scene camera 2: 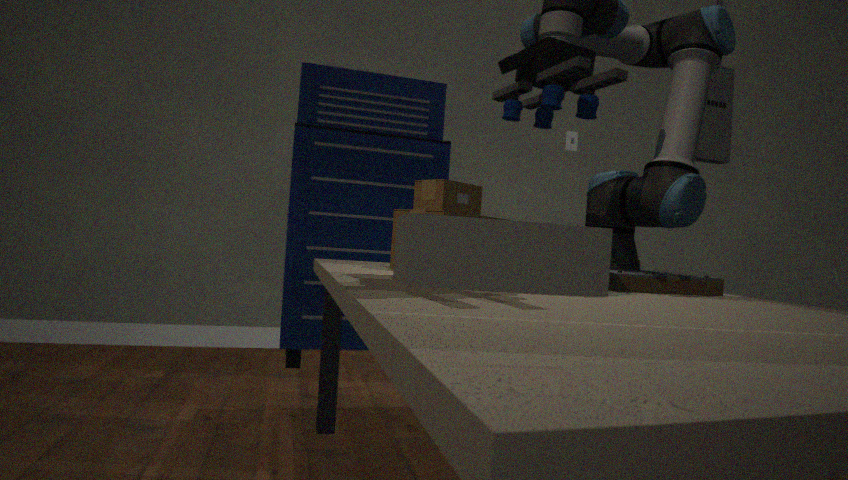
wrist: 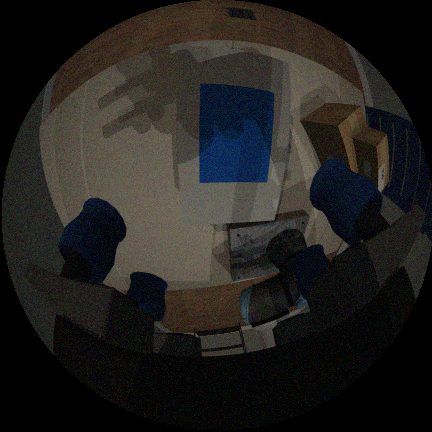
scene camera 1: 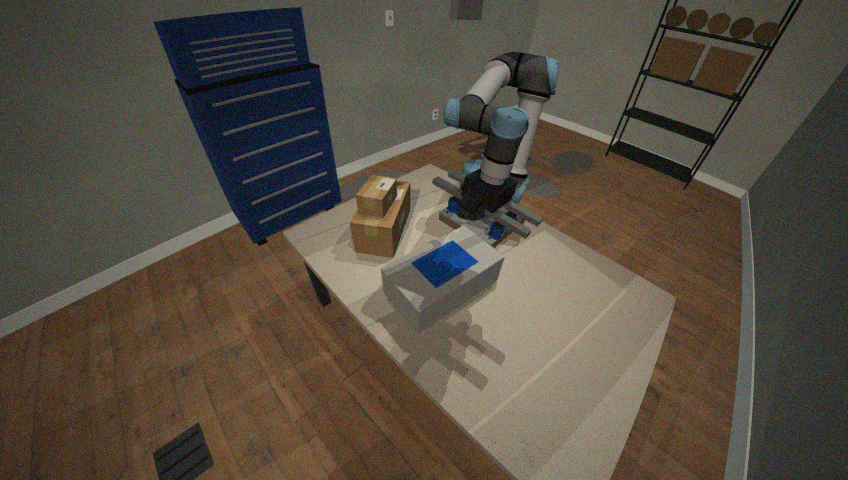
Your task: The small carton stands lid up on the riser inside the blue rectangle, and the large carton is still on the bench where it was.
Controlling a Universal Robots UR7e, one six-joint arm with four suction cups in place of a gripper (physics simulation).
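Pixels of known places: hand, tool point: (scene camera 2: 546,117) (wrist: 222,249) (scene camera 1: 480,216); arm's base, link origin: (wrist: 284,244).
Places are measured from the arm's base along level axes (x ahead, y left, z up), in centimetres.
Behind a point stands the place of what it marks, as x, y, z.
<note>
The small carton (scene camera 1: 374,199) @[39.1, -18.5, 18.3] (scene camera 2: 446,197) @[37.0, -16.1, 14.4] (wrist: 380,146) @[38.1, -19.4, 18.7] sits upright on top of the large carton (scene camera 1: 372,237) @[44.0, -16.2, 5.2] (wrist: 327,136) @[37.1, -11.3, 5.5], with a white label on its upper face. The large carton stands on the bench, left of the riser in scene camera 1. The grey riser (scene camera 1: 462,297) @[43.0, 22.2, 0.3] (scene camera 2: 499,255) @[44.9, 21.7, 2.0] (wrist: 227,206) @[26.7, 17.4, 8.0] bears the blue rectangle (scene camera 1: 445,263) @[40.4, 13.1, 8.0] (wrist: 235,157) @[35.8, 14.0, 8.0], which has no carton on it. My gripper (scene camera 1: 479,221) @[35.5, 19.5, 27.3] (scene camera 2: 548,108) (wrist: 220,250) @[35.5, 19.5, 27.3] is open: its four blue suction cups hold nothing and point down. It hangs well above the bench, on the robot-base side of the riser, to the right of the cartons in scene camera 2.
The bench (scene camera 1: 571,333) @[30.8, 57.3, -4.0] (scene camera 2: 595,380) @[68.9, 71.1, -4.0] (wrist: 135,200) @[29.7, 41.0, -4.0] carries the cartons, the riser and the robot's base plate (scene camera 2: 666,284) @[2.1, 19.7, -2.0] (wrist: 242,257) @[0.5, 15.9, -0.2]. A blue tool cabinet (scene camera 1: 267,148) (scene camera 2: 345,237) (wrist: 400,150) stands behind the carton end. A shelf rack (scene camera 1: 669,124) stands at the far wall.
</note>
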